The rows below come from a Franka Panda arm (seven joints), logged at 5 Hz.
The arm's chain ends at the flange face. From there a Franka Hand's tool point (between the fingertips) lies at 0.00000 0.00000 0.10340 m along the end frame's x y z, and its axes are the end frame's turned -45 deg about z.
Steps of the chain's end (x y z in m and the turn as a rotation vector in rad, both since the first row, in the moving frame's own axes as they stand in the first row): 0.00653 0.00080 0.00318 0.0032 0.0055 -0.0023; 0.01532 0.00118 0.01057 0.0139 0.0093 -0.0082; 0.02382 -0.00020 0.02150 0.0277 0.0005 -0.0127; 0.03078 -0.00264 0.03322 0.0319 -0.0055 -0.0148; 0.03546 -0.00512 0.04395 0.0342 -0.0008 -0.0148
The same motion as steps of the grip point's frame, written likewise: 0.00469 0.00535 0.00318 -0.0016 0.0062 -0.0023; 0.01169 0.01132 0.01056 0.0033 0.0164 -0.0082; 0.01903 0.01470 0.02146 0.0192 0.0199 -0.0127; 0.02554 0.01715 0.03317 0.0264 0.0187 -0.0148; 0.03112 0.01888 0.04389 0.0247 0.0236 -0.0148
